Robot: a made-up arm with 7 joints. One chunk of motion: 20 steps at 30 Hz.
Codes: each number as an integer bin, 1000 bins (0 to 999) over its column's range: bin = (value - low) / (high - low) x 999, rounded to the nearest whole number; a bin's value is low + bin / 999 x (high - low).
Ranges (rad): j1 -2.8..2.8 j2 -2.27..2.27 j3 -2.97..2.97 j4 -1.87..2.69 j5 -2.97..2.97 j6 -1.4..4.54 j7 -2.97..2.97
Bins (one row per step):
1: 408 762 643 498 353 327 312
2: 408 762 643 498 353 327 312
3: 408 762 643 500 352 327 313
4: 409 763 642 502 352 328 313
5: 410 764 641 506 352 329 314
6: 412 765 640 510 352 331 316
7: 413 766 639 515 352 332 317
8: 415 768 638 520 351 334 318
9: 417 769 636 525 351 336 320
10: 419 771 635 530 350 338 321
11: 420 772 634 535 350 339 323
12: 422 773 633 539 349 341 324
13: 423 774 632 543 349 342 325
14: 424 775 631 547 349 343 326
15: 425 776 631 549 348 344 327
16: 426 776 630 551 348 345 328
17: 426 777 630 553 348 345 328
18: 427 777 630 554 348 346 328
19: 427 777 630 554 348 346 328
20: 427 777 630 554 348 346 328
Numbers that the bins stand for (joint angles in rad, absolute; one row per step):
1: -0.5129 1.1929 0.8532 0.4032 -0.8711 0.5443 -1.1149
2: -0.5129 1.1929 0.8532 0.4032 -0.8711 0.5443 -1.1149
3: -0.5129 1.1929 0.8532 0.4123 -0.8770 0.5443 -1.1089
4: -0.5073 1.1975 0.8473 0.4214 -0.8770 0.5503 -1.1089
5: -0.5017 1.2020 0.8414 0.4397 -0.8770 0.5562 -1.1030
6: -0.4905 1.2066 0.8354 0.4579 -0.8770 0.5681 -1.0911
7: -0.4849 1.2111 0.8295 0.4808 -0.8770 0.5741 -1.0851
8: -0.4737 1.2202 0.8235 0.5036 -0.8830 0.5859 -1.0792
9: -0.4625 1.2248 0.8116 0.5264 -0.8830 0.5978 -1.0673
10: -0.4513 1.2338 0.8057 0.5492 -0.8889 0.6097 -1.0614
11: -0.4456 1.2384 0.7997 0.5720 -0.8889 0.6157 -1.0495
12: -0.4344 1.2429 0.7938 0.5903 -0.8949 0.6276 -1.0435
13: -0.4288 1.2475 0.7878 0.6086 -0.8949 0.6335 -1.0376
14: -0.4232 1.2520 0.7819 0.6268 -0.8949 0.6395 -1.0316
15: -0.4176 1.2566 0.7819 0.6359 -0.9008 0.6454 -1.0257
16: -0.4120 1.2566 0.7759 0.6451 -0.9008 0.6514 -1.0197
17: -0.4120 1.2611 0.7759 0.6542 -0.9008 0.6514 -1.0197
18: -0.4064 1.2611 0.7759 0.6588 -0.9008 0.6573 -1.0197
19: -0.4064 1.2611 0.7759 0.6588 -0.9008 0.6573 -1.0197
20: -0.4064 1.2611 0.7759 0.6588 -0.9008 0.6573 -1.0197

